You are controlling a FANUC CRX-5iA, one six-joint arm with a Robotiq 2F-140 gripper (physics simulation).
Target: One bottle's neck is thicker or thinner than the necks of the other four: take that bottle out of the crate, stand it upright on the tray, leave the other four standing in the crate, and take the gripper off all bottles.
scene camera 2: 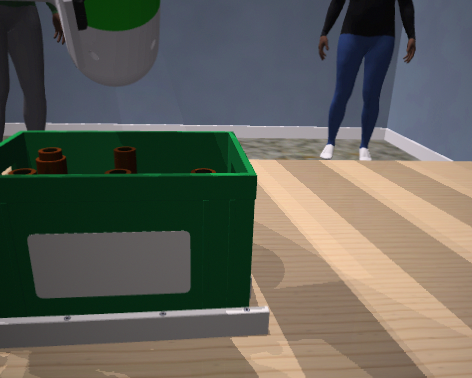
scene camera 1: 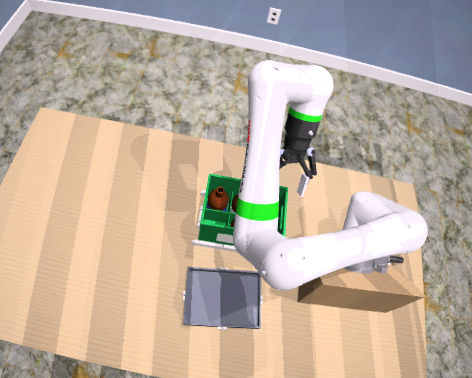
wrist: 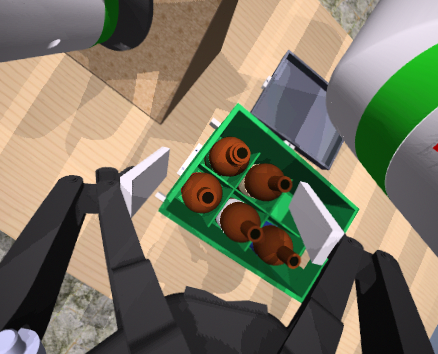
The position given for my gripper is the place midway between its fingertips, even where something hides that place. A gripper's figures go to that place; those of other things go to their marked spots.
Scene:
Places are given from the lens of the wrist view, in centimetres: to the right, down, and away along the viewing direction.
my gripper (wrist: 231, 178): 1, 0, 18
grey tray (wrist: 292, 105): 19, -18, 47

